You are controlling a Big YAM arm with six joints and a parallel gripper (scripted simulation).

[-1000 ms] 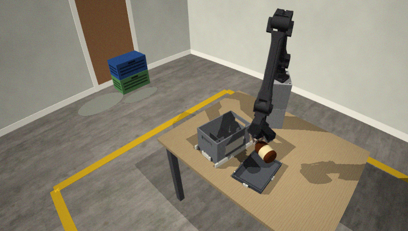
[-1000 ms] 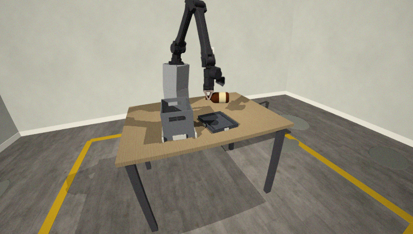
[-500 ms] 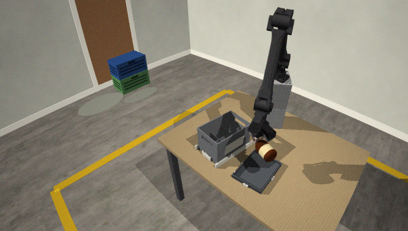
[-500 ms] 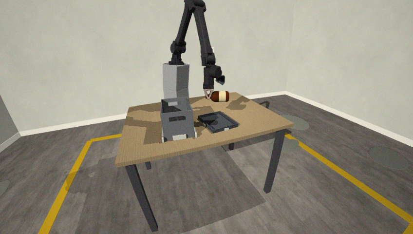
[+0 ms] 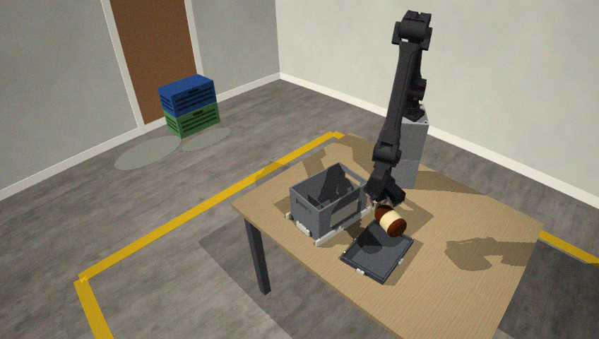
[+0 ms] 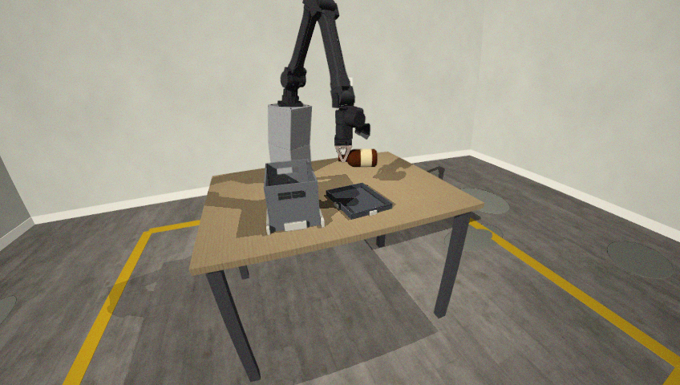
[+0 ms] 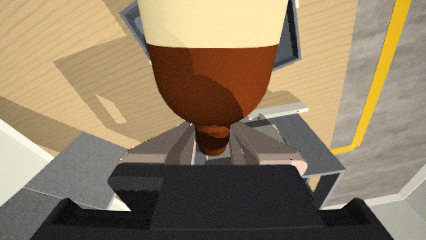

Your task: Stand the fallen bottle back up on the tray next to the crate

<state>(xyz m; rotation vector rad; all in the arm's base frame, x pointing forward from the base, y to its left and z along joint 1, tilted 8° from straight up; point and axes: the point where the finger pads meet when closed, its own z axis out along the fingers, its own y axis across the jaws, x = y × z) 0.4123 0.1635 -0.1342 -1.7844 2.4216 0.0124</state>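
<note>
My gripper is now 50 mm to the right of the brown bottle and 20 mm short of it. From my hand the other things lie so: dark tray: 180 mm below, 50 mm to the left, 20 mm ahead; grey crate: 230 mm to the right, 110 mm below, 20 mm ahead.
</note>
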